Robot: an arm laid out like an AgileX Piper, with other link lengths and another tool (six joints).
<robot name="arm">
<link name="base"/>
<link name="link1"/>
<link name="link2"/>
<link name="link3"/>
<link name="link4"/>
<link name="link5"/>
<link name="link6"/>
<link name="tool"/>
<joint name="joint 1" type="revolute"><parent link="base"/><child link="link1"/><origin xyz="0.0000 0.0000 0.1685"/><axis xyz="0 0 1"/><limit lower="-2.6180" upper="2.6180"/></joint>
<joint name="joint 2" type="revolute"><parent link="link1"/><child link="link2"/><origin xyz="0.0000 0.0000 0.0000"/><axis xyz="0 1 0"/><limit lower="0.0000" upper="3.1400"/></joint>
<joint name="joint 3" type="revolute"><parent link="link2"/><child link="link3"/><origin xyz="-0.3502 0.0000 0.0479"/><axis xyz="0 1 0"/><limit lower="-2.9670" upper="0.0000"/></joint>
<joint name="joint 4" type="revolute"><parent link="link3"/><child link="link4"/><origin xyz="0.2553 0.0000 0.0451"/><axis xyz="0.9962 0 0.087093"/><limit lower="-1.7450" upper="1.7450"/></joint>
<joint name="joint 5" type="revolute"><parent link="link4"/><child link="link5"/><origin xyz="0.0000 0.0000 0.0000"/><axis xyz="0 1 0"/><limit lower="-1.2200" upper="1.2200"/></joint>
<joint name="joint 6" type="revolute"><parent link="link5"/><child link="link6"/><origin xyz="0.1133 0.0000 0.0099"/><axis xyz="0.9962 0 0.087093"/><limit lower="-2.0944" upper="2.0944"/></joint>
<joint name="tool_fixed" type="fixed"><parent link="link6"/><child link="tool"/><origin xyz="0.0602 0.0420 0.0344" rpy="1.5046 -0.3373 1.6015"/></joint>
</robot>
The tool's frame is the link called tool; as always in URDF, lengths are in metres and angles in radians.
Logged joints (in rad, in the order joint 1, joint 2, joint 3, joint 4, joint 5, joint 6), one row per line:
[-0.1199, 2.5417, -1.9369, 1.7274, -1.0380, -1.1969]
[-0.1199, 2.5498, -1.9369, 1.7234, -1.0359, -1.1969]
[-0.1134, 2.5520, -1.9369, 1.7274, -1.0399, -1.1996]
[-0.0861, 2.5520, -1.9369, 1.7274, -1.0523, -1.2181]
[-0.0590, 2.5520, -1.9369, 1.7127, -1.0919, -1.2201]
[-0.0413, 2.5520, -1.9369, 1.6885, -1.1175, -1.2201]
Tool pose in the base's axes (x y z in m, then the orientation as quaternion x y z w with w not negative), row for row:
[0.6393, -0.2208, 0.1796, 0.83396, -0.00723, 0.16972, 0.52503]
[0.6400, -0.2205, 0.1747, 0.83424, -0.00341, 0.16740, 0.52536]
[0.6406, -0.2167, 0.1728, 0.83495, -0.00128, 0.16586, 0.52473]
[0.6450, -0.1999, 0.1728, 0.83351, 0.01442, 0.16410, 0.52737]
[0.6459, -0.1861, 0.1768, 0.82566, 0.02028, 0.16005, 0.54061]
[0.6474, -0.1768, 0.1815, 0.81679, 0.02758, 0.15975, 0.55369]
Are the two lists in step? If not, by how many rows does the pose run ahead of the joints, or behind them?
They are in step.
